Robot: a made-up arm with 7 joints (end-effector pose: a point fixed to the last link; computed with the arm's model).
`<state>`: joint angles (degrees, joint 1 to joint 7).
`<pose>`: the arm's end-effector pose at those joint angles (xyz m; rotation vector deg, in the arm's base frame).
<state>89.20 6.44 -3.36 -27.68 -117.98 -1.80 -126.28</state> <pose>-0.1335 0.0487 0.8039 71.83 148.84 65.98</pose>
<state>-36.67 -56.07 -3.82 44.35 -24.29 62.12 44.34</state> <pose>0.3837 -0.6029 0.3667 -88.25 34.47 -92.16</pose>
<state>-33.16 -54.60 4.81 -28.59 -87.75 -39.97 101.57</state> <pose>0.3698 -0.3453 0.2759 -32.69 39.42 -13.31</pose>
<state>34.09 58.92 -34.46 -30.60 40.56 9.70 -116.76</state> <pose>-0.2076 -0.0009 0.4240 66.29 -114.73 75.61</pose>
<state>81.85 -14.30 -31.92 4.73 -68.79 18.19 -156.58</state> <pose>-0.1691 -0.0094 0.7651 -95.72 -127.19 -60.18</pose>
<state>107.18 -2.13 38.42 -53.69 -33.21 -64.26 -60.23</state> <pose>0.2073 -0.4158 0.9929 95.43 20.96 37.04</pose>
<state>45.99 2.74 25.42 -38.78 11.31 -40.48 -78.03</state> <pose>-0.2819 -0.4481 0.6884 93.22 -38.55 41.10</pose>
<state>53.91 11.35 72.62 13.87 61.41 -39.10 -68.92</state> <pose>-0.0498 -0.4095 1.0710 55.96 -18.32 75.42</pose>
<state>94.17 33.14 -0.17 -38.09 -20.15 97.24 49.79</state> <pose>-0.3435 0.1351 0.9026 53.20 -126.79 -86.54</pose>
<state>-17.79 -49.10 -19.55 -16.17 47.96 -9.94 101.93</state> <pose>-0.1611 -0.1167 0.2027 8.35 133.76 119.23</pose>
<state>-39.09 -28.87 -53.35 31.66 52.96 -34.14 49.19</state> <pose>0.0528 -0.0600 -0.0352 12.46 132.50 57.01</pose>
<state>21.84 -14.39 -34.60 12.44 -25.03 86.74 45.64</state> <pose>-0.3716 -0.1970 0.1733 -111.26 95.34 28.96</pose>
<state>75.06 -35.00 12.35 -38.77 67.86 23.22 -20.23</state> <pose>-0.4011 -0.2920 0.7012 57.96 -122.07 -86.36</pose>
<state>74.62 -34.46 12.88 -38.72 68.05 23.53 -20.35</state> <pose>-0.4019 -0.2922 0.6960 58.66 -123.02 -85.45</pose>
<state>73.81 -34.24 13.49 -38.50 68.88 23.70 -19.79</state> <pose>-0.4037 -0.2923 0.6894 58.42 -123.79 -85.10</pose>
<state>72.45 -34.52 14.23 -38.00 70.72 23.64 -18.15</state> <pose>-0.4063 -0.2922 0.6808 56.67 -124.29 -85.62</pose>
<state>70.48 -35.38 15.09 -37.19 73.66 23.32 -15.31</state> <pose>-0.4090 -0.2919 0.6701 53.29 -124.37 -87.16</pose>
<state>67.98 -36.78 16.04 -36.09 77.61 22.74 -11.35</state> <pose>-0.4100 -0.2913 0.6580 48.38 -123.86 -89.58</pose>
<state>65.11 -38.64 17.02 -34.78 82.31 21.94 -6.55</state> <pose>-0.4075 -0.2909 0.6454 42.37 -122.56 -92.64</pose>
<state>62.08 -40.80 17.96 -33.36 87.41 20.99 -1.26</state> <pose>-0.4002 -0.2910 0.6337 35.77 -120.43 -95.95</pose>
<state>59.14 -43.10 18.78 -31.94 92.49 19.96 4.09</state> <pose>-0.3884 -0.2921 0.6239 29.21 -117.52 -99.10</pose>
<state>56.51 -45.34 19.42 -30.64 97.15 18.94 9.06</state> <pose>-0.3735 -0.2941 0.6166 23.24 -114.17 -101.76</pose>
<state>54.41 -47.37 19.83 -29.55 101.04 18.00 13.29</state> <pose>-0.3579 -0.2968 0.6123 18.25 -110.73 -103.74</pose>
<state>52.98 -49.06 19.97 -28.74 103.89 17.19 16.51</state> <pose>-0.3444 -0.2998 0.6107 14.49 -107.60 -105.02</pose>
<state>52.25 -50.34 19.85 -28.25 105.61 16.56 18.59</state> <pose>-0.3347 -0.3026 0.6116 12.01 -105.04 -105.72</pose>
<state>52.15 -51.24 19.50 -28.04 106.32 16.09 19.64</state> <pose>-0.3294 -0.3049 0.6145 10.63 -103.10 -106.03</pose>
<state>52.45 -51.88 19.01 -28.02 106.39 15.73 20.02</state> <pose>-0.3270 -0.3068 0.6187 9.92 -101.59 -106.12</pose>
